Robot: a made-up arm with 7 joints.
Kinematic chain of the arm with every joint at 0, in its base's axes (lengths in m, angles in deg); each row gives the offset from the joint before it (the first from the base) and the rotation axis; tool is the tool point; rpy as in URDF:
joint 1: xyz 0 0 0.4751 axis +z
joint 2: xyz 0 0 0 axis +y
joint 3: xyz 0 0 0.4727 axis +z
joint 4: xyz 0.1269 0 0 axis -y
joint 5: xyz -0.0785 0 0.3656 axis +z
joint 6: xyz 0 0 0 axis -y
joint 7: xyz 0.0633 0 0 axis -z
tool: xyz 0 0 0 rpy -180 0 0
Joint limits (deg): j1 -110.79..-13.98 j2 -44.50..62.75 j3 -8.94..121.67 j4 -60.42..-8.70 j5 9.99..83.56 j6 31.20..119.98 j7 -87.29..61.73
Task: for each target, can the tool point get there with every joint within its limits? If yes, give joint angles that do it. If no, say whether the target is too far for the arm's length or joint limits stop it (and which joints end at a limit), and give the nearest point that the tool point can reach.
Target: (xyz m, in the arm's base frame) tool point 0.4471 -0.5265 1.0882
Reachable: yes | joints -64.84 47.49 92.05 -17.84 60.41 95.19 -57.76
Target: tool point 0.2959 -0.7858 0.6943
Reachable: yes | joints -84.45 49.67 28.11 -50.71 30.70 41.38 31.39
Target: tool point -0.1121 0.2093 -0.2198
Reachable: no: joint limits stop it (at a limit: joint 2, joint 3, joint 4, joint 6) | nearest point -0.3647 0.6810 0.7879 | short by 1.141 m
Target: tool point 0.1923 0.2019 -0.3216
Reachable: no: joint limits stop it (at a limit: joint 1, joint 2, joint 4, joint 5, joint 6) | nearest point 0.8251 -0.0630 0.4006 | short by 0.996 m
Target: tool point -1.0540 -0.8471 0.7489
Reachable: no: too far | nearest point -0.3954 -0.7805 0.6794 | short by 0.666 m
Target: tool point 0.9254 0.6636 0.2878
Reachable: no: too far | nearest point 0.8116 0.2142 0.5899 | short by 0.553 m
